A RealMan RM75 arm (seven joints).
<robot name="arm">
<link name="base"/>
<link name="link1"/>
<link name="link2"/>
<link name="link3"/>
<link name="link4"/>
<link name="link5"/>
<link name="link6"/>
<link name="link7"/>
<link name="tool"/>
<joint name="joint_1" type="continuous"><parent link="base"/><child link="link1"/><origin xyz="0 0 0.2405"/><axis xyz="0 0 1"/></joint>
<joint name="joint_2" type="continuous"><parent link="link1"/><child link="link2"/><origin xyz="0 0 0"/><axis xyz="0 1 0"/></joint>
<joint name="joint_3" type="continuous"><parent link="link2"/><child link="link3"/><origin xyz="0 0 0.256"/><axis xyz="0 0 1"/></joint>
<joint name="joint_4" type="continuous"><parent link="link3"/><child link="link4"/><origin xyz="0 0 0"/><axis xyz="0 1 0"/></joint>
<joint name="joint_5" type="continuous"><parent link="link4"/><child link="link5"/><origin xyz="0 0 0.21"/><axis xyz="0 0 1"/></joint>
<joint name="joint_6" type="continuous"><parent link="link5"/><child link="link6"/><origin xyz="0 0 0"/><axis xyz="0 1 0"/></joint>
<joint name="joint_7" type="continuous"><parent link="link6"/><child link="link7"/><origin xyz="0 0 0.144"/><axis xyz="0 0 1"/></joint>
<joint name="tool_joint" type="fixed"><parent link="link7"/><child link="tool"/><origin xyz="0 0 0"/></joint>
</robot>
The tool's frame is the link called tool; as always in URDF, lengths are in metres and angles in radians. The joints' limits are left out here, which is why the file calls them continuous.
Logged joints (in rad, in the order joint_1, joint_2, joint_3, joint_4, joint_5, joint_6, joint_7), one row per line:
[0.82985, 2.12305, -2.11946, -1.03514, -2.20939, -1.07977, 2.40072]
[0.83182, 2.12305, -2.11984, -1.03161, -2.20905, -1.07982, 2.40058]
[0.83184, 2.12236, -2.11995, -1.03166, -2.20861, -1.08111, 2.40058]
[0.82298, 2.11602, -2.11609, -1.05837, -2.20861, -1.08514, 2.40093]
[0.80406, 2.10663, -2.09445, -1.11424, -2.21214, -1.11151, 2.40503]
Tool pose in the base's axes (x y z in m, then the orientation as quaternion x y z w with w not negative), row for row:
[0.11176, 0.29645, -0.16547, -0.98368, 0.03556, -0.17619, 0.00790]
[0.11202, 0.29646, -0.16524, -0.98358, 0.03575, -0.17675, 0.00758]
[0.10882, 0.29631, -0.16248, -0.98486, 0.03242, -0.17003, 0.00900]
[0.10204, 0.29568, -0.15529, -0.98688, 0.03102, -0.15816, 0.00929]
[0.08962, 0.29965, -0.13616, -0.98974, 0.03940, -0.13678, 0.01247]
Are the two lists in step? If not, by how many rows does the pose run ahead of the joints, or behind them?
The pose runs 1 row ahead of the joints: the pose in row i belongs to the joints in row i + 1.
